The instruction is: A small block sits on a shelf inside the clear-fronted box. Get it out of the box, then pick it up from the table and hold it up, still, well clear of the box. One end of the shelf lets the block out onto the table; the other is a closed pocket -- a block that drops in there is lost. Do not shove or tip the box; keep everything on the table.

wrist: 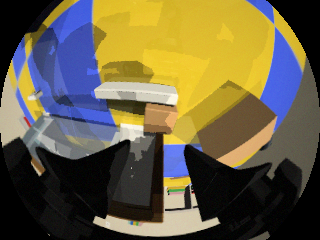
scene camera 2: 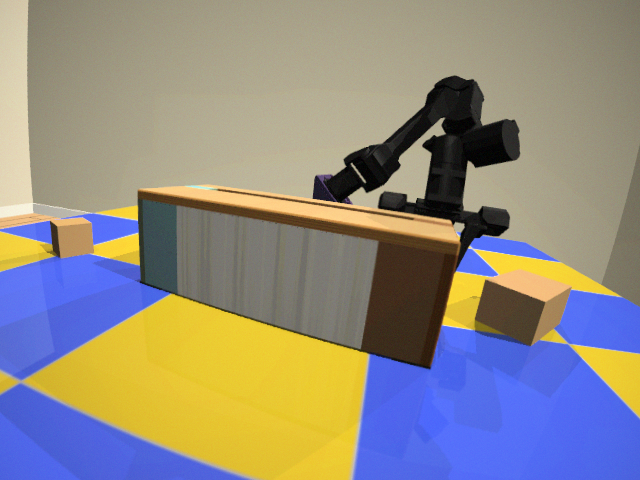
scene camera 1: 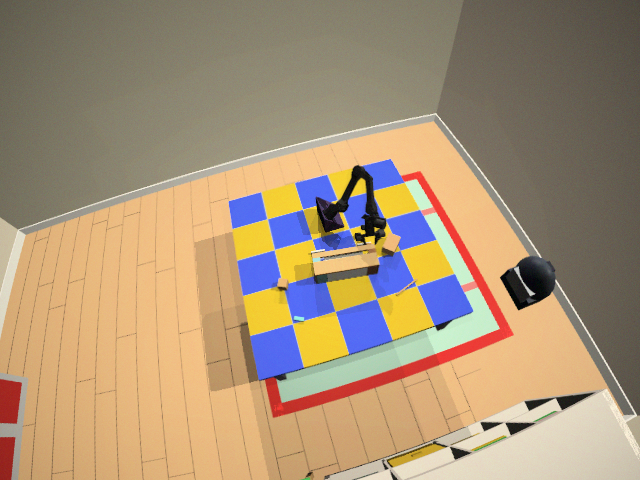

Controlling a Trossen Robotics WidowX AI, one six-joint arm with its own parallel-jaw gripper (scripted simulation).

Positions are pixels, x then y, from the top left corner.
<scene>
wooden box: wrist 139, 194; scene camera 2; scene camera 1
same spot on wooden box: point(scene camera 2: 378, 280) = point(scene camera 1: 368, 270)
</scene>
